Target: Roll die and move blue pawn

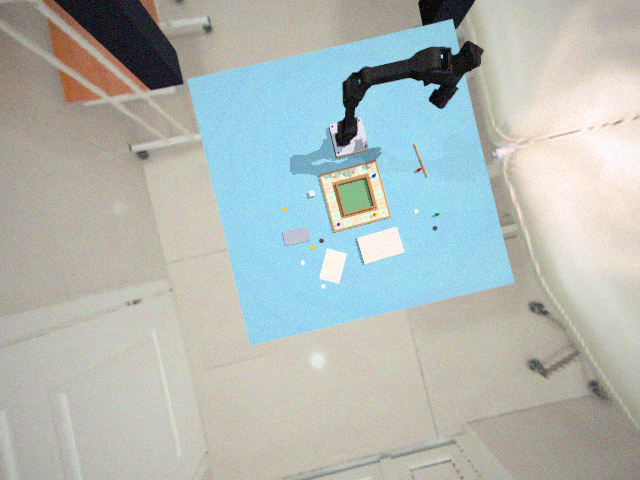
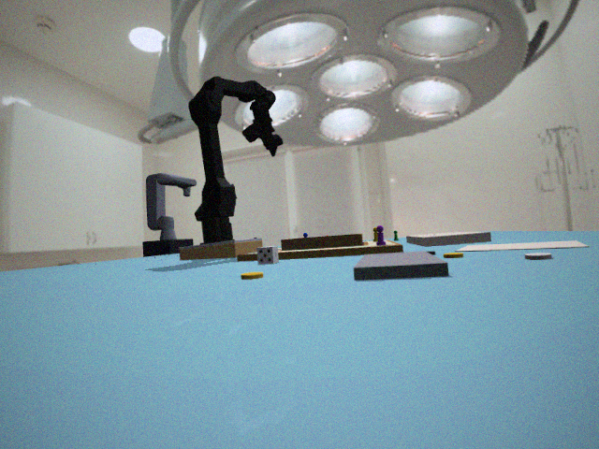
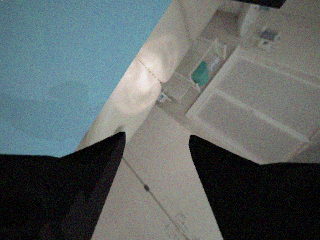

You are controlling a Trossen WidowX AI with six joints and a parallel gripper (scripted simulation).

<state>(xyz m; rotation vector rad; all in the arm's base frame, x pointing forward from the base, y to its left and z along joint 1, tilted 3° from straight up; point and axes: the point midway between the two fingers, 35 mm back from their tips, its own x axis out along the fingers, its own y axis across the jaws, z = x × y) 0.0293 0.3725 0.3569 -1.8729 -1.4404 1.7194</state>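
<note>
My gripper tip is now 210 mm short of the white die, 590 mm to the left of it and 360 mm above it. Also, from my gripper tip: wooden stick 160 mm ahead, 50 mm to the right, 370 mm below; blue pawn 190 mm ahead, 280 mm to the right, 350 mm below; red pawn 210 mm ahead, 70 mm to the right, 360 mm below.
</note>
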